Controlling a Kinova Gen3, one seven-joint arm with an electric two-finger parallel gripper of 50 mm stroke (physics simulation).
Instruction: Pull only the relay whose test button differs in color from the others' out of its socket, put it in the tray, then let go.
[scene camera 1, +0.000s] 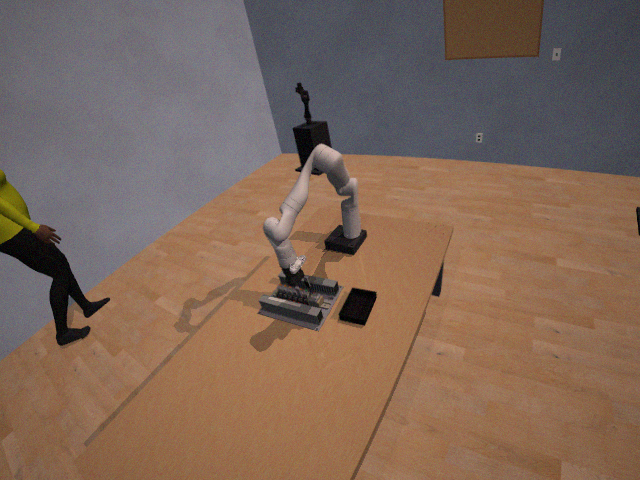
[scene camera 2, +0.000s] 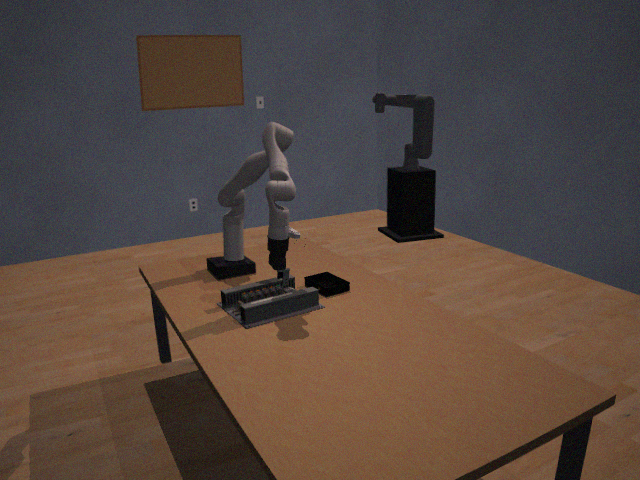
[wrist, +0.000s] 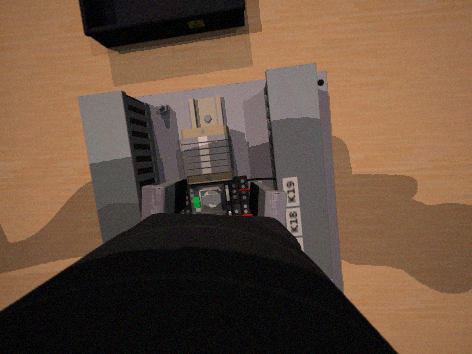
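Pixels of known places: gripper, between the fingertips: (scene camera 1: 304, 291) (scene camera 2: 282, 281) (wrist: 218, 194); arm's base, origin of its link: (scene camera 1: 351, 233) (scene camera 2: 234, 258).
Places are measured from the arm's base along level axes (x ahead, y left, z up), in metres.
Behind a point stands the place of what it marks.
Observation:
A clear-topped relay (wrist: 212, 196) {x 0.480, y 0.114, z 0.021 m} with a green test button sits in its black socket, near the label K19 in the wrist view. The relay row (scene camera 1: 293, 296) (scene camera 2: 257, 295) shows small orange spots in the scene views; single buttons are too small to tell there. My gripper (wrist: 218, 194) {x 0.487, y 0.122, z 0.043 m} (scene camera 1: 303, 288) {x 0.487, y 0.122, z 0.043 m} (scene camera 2: 282, 276) {x 0.487, y 0.122, z 0.043 m} is open, pointing down, its fingers on either side of the green-button relay with a gap on each side. Finger depth against the relay is hard to judge. The rest of the row is hidden by the gripper body in the wrist view. The black tray (scene camera 1: 353, 318) {x 0.458, y 0.357, z -0.014 m} (scene camera 2: 338, 289) {x 0.459, y 0.348, z -0.029 m} (wrist: 165, 32) {x 0.393, y 0.269, z -0.035 m} stands beside the panel.
Grey slotted ducts (scene camera 1: 292, 308) {x 0.575, y 0.126, z 0.016 m} (scene camera 2: 279, 306) {x 0.593, y 0.084, z -0.010 m} (wrist: 295, 140) {x 0.543, y 0.176, z 0.016 m} flank the row on both sides. Grey terminal blocks (wrist: 205, 155) {x 0.464, y 0.148, z 0.000 m} stand at the row's tray-side end on the rail. Red and black wires run beside the socket. A person (scene camera 1: 38, 253) stands left of the table.

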